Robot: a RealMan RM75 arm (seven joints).
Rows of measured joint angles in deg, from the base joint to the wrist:
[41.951 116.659 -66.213 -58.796 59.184 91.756 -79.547]
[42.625 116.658 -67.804 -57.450 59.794 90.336 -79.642]
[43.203 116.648 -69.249 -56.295 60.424 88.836 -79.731]
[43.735 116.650 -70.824 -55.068 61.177 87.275 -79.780]
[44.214 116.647 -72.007 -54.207 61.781 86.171 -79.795]
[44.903 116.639 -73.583 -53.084 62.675 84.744 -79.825]
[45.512 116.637 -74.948 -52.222 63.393 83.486 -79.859]
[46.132 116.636 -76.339 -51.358 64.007 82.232 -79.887]
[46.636 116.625 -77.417 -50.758 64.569 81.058 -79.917]
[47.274 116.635 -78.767 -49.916 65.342 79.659 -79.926]
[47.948 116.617 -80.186 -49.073 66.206 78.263 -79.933]
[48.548 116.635 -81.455 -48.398 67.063 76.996 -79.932]
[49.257 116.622 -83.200 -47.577 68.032 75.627 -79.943]
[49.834 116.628 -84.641 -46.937 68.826 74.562 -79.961]
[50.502 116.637 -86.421 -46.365 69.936 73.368 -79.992]
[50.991 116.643 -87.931 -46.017 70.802 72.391 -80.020]
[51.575 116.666 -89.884 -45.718 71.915 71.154 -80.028]
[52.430 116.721 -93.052 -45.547 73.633 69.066 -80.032]
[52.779 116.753 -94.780 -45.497 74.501 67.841 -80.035]
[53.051 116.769 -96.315 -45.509 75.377 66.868 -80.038]
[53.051 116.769 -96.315 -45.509 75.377 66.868 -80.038]
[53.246 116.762 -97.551 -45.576 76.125 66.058 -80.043]
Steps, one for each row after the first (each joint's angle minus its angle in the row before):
[0.674 -0.001 -1.591 1.346 0.610 -1.420 -0.095]
[0.578 -0.010 -1.445 1.155 0.630 -1.500 -0.089]
[0.532 0.002 -1.575 1.227 0.753 -1.561 -0.049]
[0.479 -0.003 -1.183 0.861 0.604 -1.104 -0.015]
[0.689 -0.008 -1.576 1.123 0.894 -1.427 -0.030]
[0.609 -0.002 -1.365 0.862 0.718 -1.258 -0.034]
[0.620 -0.001 -1.391 0.864 0.614 -1.254 -0.028]
[0.504 -0.011 -1.078 0.600 0.562 -1.174 -0.030]
[0.638 0.010 -1.350 0.842 0.773 -1.399 -0.009]
[0.674 -0.018 -1.419 0.843 0.864 -1.396 -0.007]
[0.600 0.018 -1.269 0.675 0.857 -1.267 0.001]
[0.709 -0.013 -1.745 0.821 0.969 -1.369 -0.011]
[0.577 0.006 -1.441 0.640 0.794 -1.065 -0.018]
[0.668 0.009 -1.780 0.572 1.110 -1.194 -0.031]
[0.489 0.006 -1.510 0.348 0.866 -0.977 -0.028]
[0.584 0.023 -1.953 0.299 1.113 -1.237 -0.008]
[0.855 0.055 -3.168 0.171 1.718 -2.088 -0.004]
[0.349 0.032 -1.728 0.050 0.868 -1.225 -0.003]
[0.272 0.016 -1.535 -0.012 0.876 -0.973 -0.003]
[0.000 0.000 0.000 0.000 0.000 0.000 0.000]
[0.195 -0.007 -1.236 -0.067 0.748 -0.810 -0.005]

